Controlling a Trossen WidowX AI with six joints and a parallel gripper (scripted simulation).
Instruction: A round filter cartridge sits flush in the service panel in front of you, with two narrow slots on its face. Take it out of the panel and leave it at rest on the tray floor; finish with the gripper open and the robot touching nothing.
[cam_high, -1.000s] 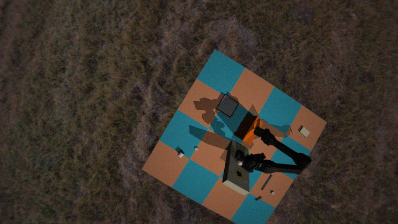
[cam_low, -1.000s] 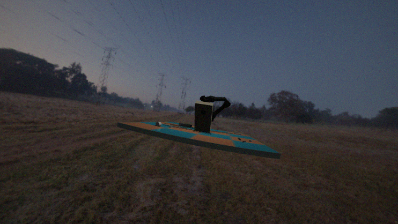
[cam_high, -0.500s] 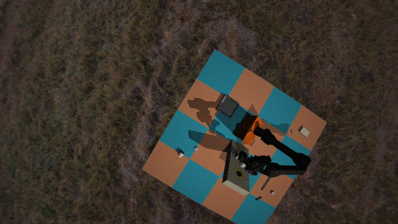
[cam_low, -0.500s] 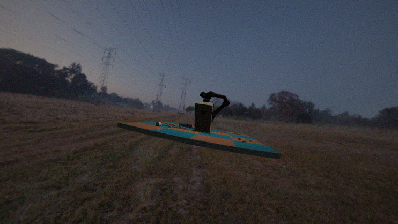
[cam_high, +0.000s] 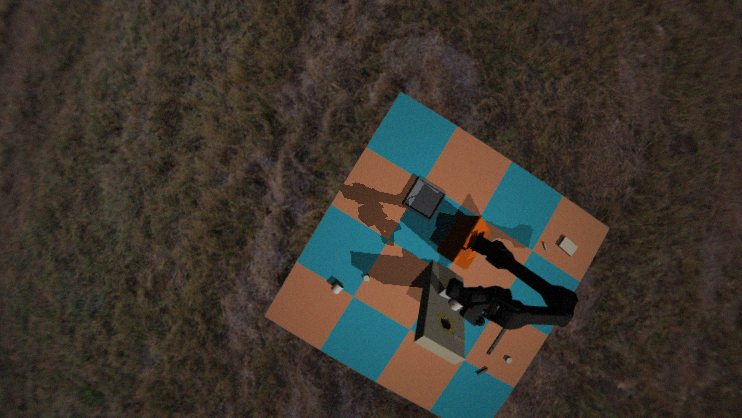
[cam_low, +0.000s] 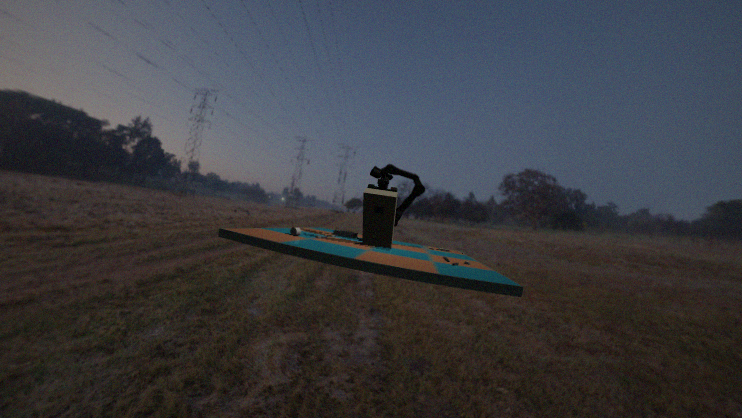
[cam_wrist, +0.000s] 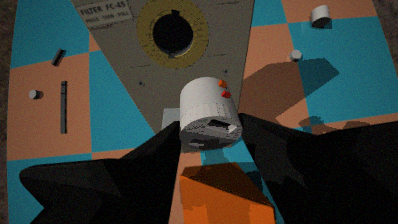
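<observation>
My gripper tip is 32 cm past the grey square tray, 22 cm to the left of it and 27 cm above it. Also, from my gripper tip: short dark piece (33 cm ahead, 43 cm to the left, 27 cm below); round filter cartridge (right at my gripper tip); service panel (7 cm ahead, 2 cm to the left, 12 cm below).
</observation>
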